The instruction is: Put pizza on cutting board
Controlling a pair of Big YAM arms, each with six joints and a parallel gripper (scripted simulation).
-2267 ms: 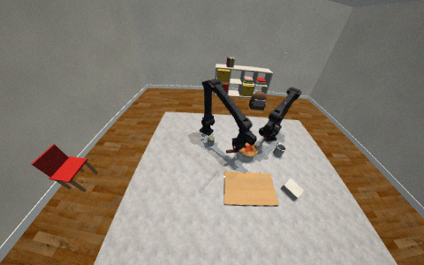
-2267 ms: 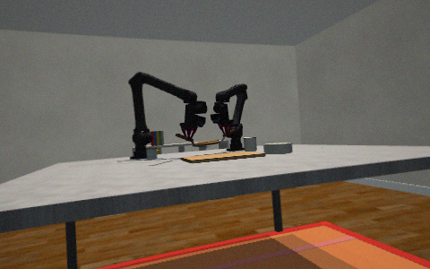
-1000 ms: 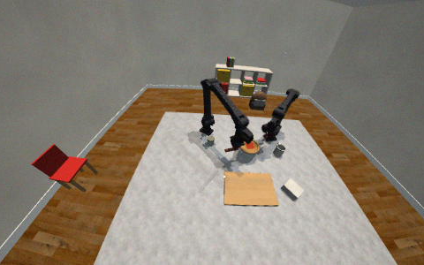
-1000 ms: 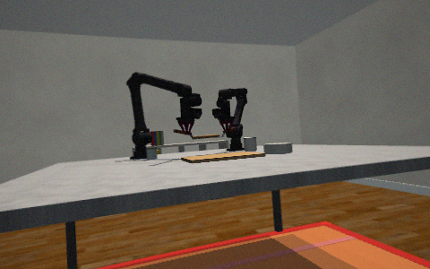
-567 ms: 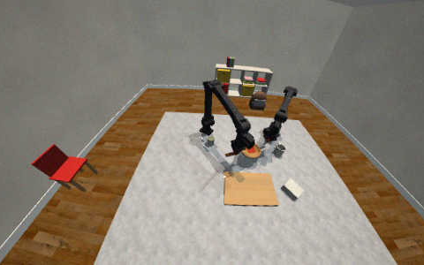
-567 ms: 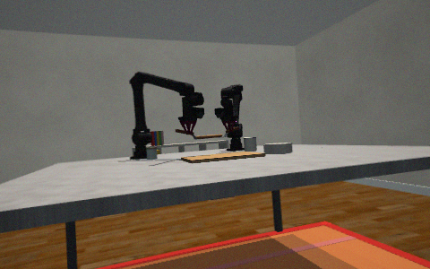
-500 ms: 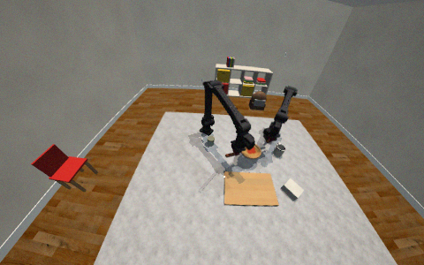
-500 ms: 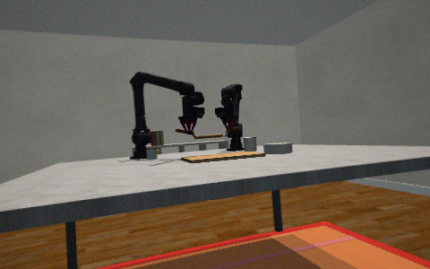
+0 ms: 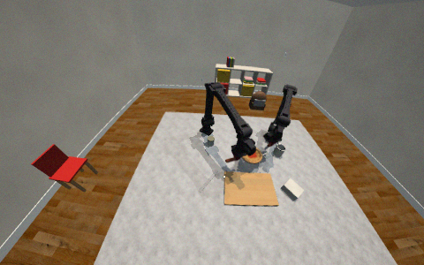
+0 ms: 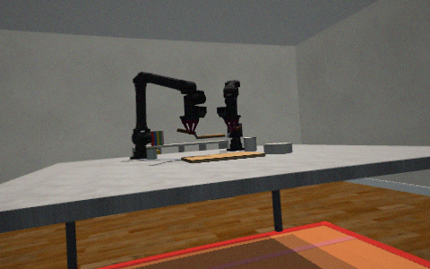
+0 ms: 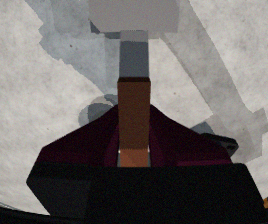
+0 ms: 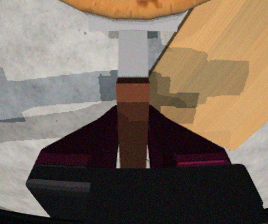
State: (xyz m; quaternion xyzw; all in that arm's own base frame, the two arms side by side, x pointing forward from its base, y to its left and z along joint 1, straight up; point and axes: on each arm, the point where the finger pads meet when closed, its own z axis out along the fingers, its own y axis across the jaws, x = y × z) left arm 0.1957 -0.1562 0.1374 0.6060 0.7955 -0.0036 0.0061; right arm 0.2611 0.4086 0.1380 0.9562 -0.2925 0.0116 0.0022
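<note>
My right hand is 80 mm past the pizza, 120 mm to the right of it and 30 mm above it. From my right hand the other things lie so: wooden cutting board 150 mm ahead, 120 mm to the left, 130 mm below; cup 240 mm behind, 200 mm to the right, 100 mm below.
</note>
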